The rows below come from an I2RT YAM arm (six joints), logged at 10 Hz.
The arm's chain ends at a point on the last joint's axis. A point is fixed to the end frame.
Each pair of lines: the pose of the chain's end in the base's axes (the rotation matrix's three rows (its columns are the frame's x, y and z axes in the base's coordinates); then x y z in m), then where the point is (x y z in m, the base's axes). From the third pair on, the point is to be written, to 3 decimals.
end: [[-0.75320, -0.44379, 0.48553], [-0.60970, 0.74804, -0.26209], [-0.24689, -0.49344, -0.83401]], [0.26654, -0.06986, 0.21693]
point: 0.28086 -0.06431 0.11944
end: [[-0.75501, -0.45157, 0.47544], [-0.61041, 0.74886, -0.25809], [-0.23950, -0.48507, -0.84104]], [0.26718, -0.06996, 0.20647]
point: 0.28025 -0.06403 0.10883
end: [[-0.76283, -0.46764, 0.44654], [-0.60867, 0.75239, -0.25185], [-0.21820, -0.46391, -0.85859]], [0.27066, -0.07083, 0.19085]
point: 0.280 -0.064 0.093
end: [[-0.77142, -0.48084, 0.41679], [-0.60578, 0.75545, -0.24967], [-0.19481, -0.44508, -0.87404]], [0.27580, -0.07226, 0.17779]
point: 0.282 -0.065 0.080
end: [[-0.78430, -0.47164, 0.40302], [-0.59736, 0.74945, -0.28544], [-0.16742, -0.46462, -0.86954]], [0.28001, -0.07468, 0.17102]
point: 0.286 -0.071 0.073
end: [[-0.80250, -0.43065, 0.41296], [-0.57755, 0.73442, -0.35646], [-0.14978, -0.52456, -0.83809]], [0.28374, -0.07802, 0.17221]
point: 0.292 -0.081 0.074
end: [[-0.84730, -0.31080, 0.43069], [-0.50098, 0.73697, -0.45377], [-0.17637, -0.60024, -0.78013]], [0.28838, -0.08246, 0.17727]
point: 0.303 -0.093 0.080
